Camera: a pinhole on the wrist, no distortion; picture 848 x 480 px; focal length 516.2 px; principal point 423.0 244.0 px. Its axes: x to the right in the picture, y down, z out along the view. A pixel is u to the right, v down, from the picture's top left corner.
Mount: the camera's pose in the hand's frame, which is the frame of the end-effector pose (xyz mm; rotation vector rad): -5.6 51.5 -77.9 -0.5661 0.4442 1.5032
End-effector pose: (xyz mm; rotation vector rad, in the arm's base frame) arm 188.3 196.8 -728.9 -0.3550 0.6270 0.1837
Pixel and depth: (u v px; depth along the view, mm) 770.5 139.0 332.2
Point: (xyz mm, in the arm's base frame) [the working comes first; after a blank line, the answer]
In the camera's frame: 223.6 -67.6 332.2

137.3 619.4 -828.8
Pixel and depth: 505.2 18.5 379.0
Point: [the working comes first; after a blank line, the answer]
In the camera's frame: 60.4 -165.6 379.0

312.9 586.0 -748.4
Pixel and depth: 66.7 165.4 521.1
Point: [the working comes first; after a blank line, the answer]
In the camera's frame: -359.7 -79.3 521.1

488.8 482.8 -345.3
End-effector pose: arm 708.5 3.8 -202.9 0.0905 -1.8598 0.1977
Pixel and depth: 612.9 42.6 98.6
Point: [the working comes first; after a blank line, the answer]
In the camera's frame: 36.3 -38.5 98.6

695.0 146.2 -184.6
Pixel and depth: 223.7 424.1 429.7
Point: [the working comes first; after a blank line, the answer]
In the camera's frame: -165.9 149.9 429.7

404.0 104.0 -500.1
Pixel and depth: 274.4 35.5 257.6
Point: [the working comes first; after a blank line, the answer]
In the camera's frame: -74.2 -104.0 257.6

492.4 120.6 -192.8
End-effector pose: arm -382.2 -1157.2 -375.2 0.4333 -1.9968 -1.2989
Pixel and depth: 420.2 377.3 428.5
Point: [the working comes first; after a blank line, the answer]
In the camera's frame: -2.3 110.7 428.5

-433.9 -765.1 -220.8
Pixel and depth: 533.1 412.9 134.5
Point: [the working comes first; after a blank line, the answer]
In the camera's frame: 28.7 44.0 134.5

-333.2 -1048.0 -261.2
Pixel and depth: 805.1 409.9 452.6
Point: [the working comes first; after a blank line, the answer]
In the camera's frame: 335.0 145.5 452.6

-256.2 -746.8 68.5
